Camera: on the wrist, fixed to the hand. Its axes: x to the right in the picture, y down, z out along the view.
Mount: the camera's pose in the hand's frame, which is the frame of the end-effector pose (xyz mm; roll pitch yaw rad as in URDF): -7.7 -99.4 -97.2 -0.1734 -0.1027 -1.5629
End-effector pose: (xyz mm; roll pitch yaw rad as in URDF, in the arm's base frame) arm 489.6 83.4 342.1 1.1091 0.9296 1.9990
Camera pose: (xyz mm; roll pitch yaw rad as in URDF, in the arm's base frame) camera 496.7 -35.0 269.1 -1.3618 0.5371 -0.4706
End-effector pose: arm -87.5 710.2 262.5 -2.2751 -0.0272 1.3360
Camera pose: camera -80.7 696.8 400.9 2.9389 -0.7637 2.9220
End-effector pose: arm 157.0 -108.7 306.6 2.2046 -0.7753 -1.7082
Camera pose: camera 291.5 -137.7 285.1 1.8724 0.6565 -1.0145
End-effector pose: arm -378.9 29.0 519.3 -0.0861 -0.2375 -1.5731
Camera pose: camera -486.3 16.0 431.7 0.0676 -0.1853 3.1021
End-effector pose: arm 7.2 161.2 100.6 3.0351 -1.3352 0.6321
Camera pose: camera -126.3 198.8 113.2 1.6288 0.0408 1.9975
